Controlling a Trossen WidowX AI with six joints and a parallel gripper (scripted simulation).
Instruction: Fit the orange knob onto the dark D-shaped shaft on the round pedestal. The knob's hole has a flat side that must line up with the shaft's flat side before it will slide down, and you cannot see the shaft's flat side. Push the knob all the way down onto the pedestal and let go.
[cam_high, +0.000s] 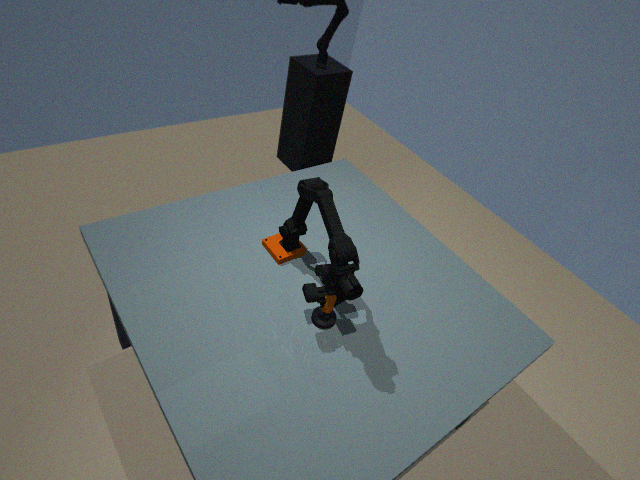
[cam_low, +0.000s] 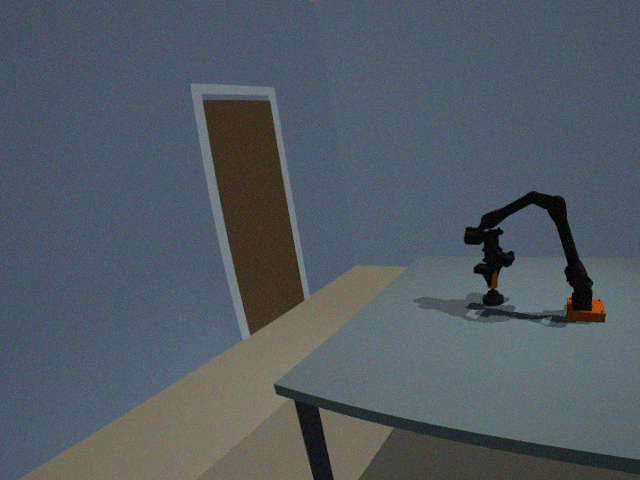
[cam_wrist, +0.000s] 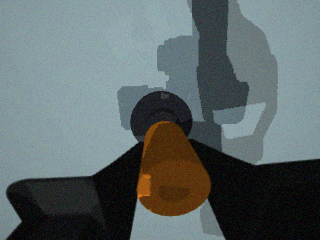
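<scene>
Now: gripper tip 20 mm below the orange knob. Round my gripper tip: dark round pedestal 40 mm below.
</scene>
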